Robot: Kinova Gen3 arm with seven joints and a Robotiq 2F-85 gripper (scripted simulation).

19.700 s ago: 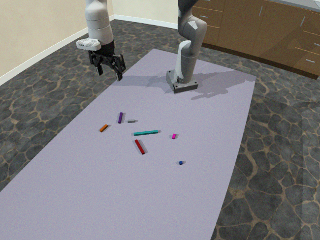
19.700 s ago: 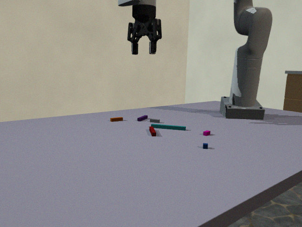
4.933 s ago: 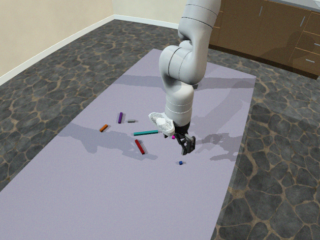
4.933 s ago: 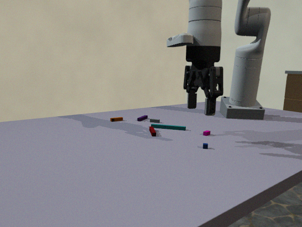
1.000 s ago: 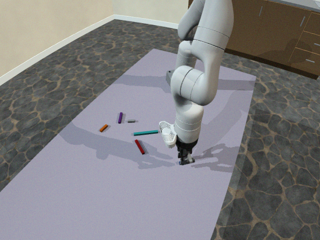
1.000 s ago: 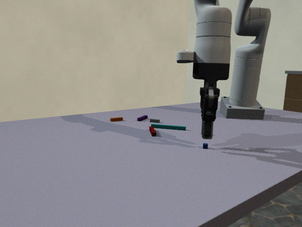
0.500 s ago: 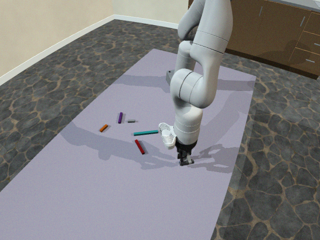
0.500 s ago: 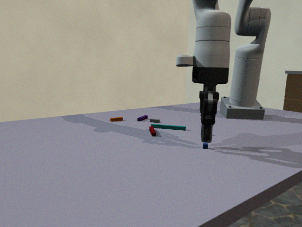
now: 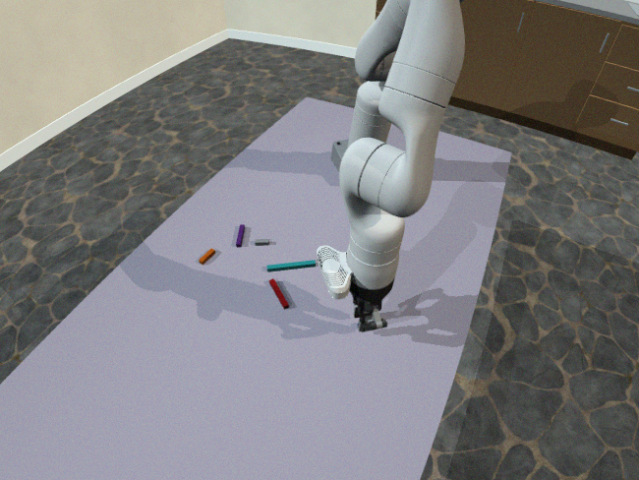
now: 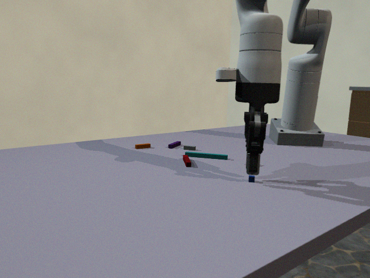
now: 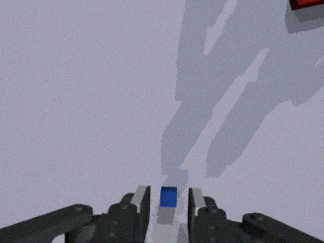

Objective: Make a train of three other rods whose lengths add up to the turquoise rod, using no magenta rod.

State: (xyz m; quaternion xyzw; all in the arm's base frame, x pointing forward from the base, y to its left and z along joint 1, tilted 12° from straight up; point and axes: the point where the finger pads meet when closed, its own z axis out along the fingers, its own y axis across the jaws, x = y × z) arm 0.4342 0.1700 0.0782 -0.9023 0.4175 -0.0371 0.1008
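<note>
Now: hand 3 cm above the blue rod. The rest, counted from my hand: turquoise rod (6 cm behind, 18 cm to the right, 3 cm below); then red rod (1 cm ahead, 17 cm to the right, 3 cm below); then magenta rod (10 cm behind, 7 cm to the right, 3 cm below).
</note>
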